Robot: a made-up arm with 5 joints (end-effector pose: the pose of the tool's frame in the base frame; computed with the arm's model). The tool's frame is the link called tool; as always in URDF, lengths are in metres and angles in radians. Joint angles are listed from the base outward.
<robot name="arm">
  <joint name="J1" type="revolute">
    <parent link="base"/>
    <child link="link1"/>
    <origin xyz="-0.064 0.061 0.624" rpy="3.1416 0 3.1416"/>
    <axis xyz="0 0 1"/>
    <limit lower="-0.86" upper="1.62"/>
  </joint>
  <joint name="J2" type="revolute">
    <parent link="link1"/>
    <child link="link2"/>
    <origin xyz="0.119 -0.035 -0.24" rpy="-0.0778 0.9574 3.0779"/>
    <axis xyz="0 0 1"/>
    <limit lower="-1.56" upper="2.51"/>
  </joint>
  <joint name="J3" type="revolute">
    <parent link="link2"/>
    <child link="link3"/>
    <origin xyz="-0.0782 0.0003 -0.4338" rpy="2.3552 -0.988 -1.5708"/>
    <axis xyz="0 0 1"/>
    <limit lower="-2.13" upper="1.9"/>
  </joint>
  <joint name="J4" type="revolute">
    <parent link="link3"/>
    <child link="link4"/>
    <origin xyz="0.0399 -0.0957 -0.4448" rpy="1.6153 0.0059 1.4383"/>
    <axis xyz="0 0 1"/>
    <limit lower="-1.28" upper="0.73"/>
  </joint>
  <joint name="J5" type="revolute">
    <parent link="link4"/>
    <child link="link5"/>
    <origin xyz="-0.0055 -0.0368 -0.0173" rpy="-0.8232 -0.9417 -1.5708"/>
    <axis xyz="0 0 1"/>
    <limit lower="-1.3" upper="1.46"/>
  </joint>
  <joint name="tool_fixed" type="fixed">
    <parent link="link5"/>
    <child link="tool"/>
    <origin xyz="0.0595 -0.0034 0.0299" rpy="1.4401 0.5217 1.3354"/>
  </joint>
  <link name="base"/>
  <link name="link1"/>
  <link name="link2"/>
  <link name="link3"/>
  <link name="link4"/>
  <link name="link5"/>
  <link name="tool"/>
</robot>
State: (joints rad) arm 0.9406 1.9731 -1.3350 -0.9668 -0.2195
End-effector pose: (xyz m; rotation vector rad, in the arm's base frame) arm -0.6460 0.4501 0.7776 -1.2639 -0.6841 2.2191
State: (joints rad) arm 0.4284 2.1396 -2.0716 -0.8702 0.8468
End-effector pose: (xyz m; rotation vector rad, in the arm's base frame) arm -0.6959 0.2747 0.6606 -2.7933 -0.4677 1.0725
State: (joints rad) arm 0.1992 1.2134 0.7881 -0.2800 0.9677
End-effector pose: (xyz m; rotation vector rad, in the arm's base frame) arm -0.4728 -0.2763 0.8699 0.9812 -2.5220 0.8804
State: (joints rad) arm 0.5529 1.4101 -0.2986 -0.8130 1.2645
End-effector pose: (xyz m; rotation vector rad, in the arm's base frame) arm -0.6841 -0.0754 0.8847 -0.9964 -2.4276 1.4528
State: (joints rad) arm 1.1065 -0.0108 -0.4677 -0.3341 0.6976
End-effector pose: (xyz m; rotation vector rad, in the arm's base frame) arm -0.3456 0.0539 1.3217 -0.4989 1.8609 -2.3550
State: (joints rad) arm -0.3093 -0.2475 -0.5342 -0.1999 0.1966
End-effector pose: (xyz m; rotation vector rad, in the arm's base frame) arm -0.1186 -0.1007 1.3557 -1.4042 0.2260 -0.9533
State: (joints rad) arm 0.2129 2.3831 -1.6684 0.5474 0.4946
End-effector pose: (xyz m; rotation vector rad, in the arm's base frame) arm -0.6728 0.1278 0.7030 1.9392 0.5109 -0.6013
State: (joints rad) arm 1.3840 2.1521 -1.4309 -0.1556 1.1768
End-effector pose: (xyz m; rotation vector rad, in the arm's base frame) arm -0.3143 0.6279 0.6797 2.6536 0.1076 -0.6383
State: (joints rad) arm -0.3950 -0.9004 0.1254 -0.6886 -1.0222
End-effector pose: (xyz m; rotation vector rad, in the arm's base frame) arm -0.2368 0.1347 1.2380 -1.9719 -1.9792 0.1740
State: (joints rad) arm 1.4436 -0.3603 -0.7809 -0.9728 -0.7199
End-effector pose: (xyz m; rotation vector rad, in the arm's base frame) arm -0.1574 0.2250 1.3813 -2.1370 -0.1810 -1.9757
